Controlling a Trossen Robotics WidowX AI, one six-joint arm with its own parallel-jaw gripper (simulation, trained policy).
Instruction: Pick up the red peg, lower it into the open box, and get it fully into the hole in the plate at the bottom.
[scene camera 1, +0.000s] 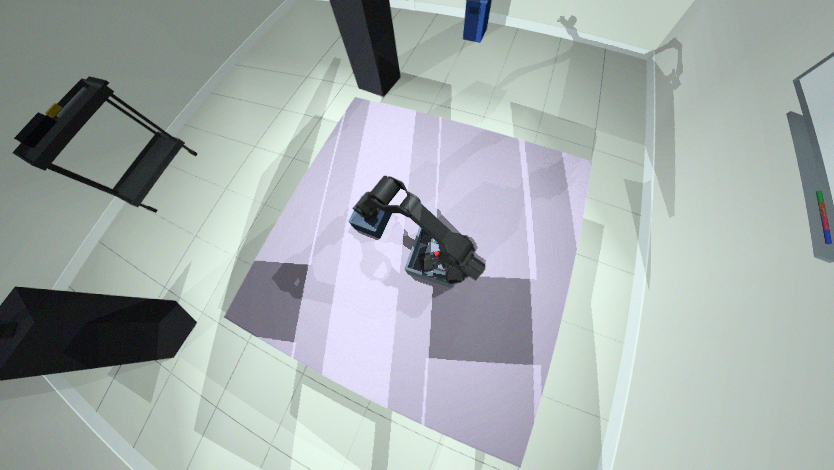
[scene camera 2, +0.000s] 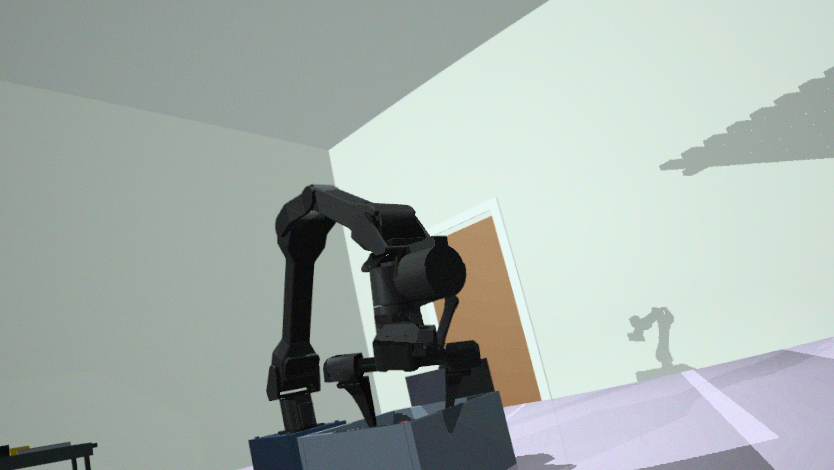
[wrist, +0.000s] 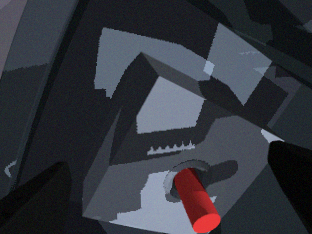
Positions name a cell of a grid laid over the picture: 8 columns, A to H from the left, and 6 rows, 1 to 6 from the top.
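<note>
Scene camera 2 shows me my gripper (scene camera 2: D6). In the wrist view I see my gripper (wrist: E5) again, and there I also find a red peg (wrist: F6), a grey box (wrist: B2) and a grey plate (wrist: E4).
</note>
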